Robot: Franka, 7 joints.
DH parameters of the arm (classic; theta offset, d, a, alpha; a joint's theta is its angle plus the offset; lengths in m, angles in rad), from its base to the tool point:
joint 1: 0 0.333 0 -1.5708
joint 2: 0 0 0 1.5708
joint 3: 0 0.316 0.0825 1.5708
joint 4: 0 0 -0.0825 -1.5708
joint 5: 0 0.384 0 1.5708
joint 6: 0 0 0.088 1.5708
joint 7: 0 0.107 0 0
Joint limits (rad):
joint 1: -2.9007..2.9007
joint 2: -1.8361..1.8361
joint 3: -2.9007..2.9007
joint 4: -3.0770..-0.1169
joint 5: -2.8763..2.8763
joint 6: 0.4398..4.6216
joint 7: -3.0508..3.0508
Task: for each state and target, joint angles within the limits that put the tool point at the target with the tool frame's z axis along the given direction. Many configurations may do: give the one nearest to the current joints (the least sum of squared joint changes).
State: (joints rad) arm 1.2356 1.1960 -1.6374 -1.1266 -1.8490 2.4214 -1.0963
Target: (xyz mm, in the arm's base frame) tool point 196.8 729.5 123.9 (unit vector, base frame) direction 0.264 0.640 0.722
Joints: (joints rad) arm 2.0572 1.7622 -1.2464 -1.2137 -1.7743 1.9175 -1.0963
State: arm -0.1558 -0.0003 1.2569 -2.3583 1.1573 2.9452 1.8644
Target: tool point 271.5 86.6 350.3 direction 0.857 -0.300 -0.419
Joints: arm -0.3707 -0.5449 1.2262 -3.0621 1.2852 3.7088 1.8644
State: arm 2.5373 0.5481 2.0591 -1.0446 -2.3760 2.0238 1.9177
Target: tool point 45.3 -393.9 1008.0 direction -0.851 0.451 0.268
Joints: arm 2.4988 -0.2679 2.2639 -0.7491 -1.9916 1.2161 1.9177
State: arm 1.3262 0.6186 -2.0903 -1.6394 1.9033 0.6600 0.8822
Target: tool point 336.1 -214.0 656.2 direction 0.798 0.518 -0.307
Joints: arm 1.1030 0.9526 -2.4710 -2.2456 1.8245 1.0241 0.8822
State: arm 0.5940 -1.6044 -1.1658 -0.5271 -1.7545 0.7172 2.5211
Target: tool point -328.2 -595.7 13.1 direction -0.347 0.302 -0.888
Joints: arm 0.3005 -1.8361 -1.7329 -1.3491 -2.1147 1.4211 2.5211
